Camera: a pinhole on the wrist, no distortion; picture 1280 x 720 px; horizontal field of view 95.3 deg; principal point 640.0 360.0 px. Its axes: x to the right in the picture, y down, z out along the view. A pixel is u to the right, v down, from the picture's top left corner.
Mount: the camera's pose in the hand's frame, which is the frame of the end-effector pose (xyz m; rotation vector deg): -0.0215 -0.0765 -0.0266 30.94 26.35 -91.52
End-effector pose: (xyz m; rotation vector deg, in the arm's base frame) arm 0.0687 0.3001 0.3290 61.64 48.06 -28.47
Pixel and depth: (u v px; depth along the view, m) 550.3 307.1 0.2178
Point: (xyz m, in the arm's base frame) -0.0313 0.0723 0.3116
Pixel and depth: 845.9 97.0 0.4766
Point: -0.3496 -0.1358 0.3446
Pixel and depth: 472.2 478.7 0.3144
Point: 0.0430 -0.0356 0.2625
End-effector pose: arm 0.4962 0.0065 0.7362 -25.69 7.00 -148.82
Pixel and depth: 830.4 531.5 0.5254
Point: 0.2815 0.4335 1.1319
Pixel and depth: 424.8 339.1 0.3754
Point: 0.5757 0.1921 1.0883
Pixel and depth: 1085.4 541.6 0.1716
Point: 0.3670 0.2519 0.8209
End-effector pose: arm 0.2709 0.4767 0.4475 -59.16 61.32 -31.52
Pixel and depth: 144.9 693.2 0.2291
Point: 0.5703 0.4780 0.4902
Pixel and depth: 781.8 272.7 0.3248
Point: 0.4318 0.4866 0.8014
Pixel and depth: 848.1 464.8 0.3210
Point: 0.4588 0.3790 0.7851
